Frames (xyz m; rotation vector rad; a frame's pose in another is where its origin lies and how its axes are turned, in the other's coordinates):
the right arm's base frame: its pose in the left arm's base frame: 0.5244 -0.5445 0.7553 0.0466 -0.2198 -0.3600
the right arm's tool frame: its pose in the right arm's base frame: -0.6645 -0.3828 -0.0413 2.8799 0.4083 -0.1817
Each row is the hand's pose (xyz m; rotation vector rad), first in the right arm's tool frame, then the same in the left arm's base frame.
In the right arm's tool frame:
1: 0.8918 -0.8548 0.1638 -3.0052 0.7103 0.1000
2: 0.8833 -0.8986 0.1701 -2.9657 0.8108 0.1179
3: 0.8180 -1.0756 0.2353 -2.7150 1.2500 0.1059
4: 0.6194 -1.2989 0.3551 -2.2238 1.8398 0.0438
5: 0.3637 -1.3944 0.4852 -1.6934 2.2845 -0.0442
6: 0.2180 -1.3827 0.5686 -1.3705 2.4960 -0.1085
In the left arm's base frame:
1: 0.7794 0.0544 0.2922 -0.1455 -0.0825 0.3692
2: 0.7759 0.0969 0.2776 -0.1339 -0.0885 0.4398
3: 0.7329 0.2640 0.1772 -0.0465 -0.0557 0.7674
4: 0.5651 0.4788 0.0059 0.0783 0.0309 1.2754
5: 0.3276 0.5721 -0.1564 0.1606 0.1454 1.7408
6: 0.1858 0.5589 -0.2460 0.1839 0.2291 2.0004

